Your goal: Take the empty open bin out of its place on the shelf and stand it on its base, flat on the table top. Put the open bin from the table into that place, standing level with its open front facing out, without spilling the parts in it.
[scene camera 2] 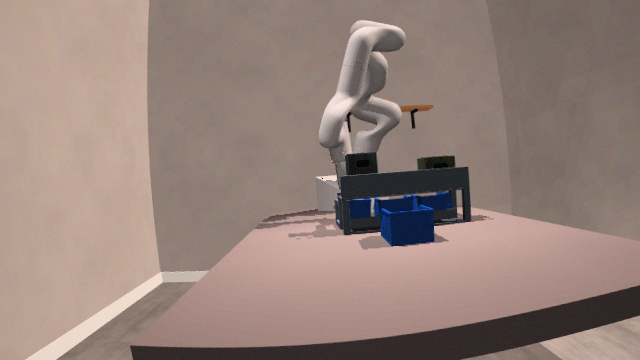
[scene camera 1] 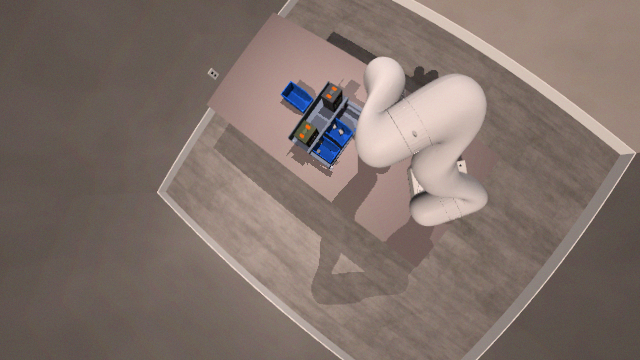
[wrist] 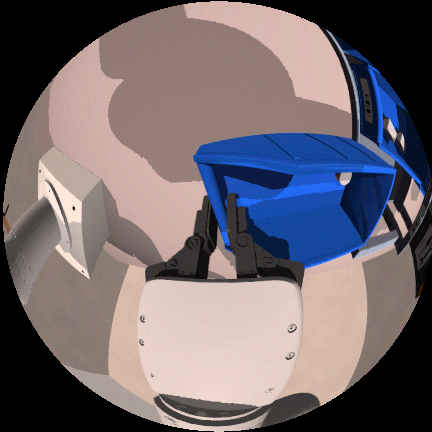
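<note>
The empty blue open bin [scene camera 1: 297, 96] [scene camera 2: 407, 227] stands upright on the table top behind the shelf rack [scene camera 1: 322, 107] [scene camera 2: 405, 184]. My gripper [wrist: 221, 204] is shut on the end wall of another blue open bin [wrist: 310, 215], one finger inside it and one outside. A small white part [wrist: 344, 178] shows inside. The held bin's far end is at the rack's end place, and its blue back [scene camera 2: 360, 208] shows through the rack's left end in scene camera 2. In scene camera 1 the arm hides most of it. How far it is in, and whether it is level, I cannot tell.
Two more blue bins [scene camera 1: 340, 131] [scene camera 1: 326, 150] with small parts stand in the rack beside that place. A dark box [scene camera 1: 332, 96] [scene camera 2: 361, 163] and an olive box [scene camera 1: 306, 132] [scene camera 2: 436, 162] stand on its top. The robot's base block [wrist: 75, 210] is at the wrist view's left.
</note>
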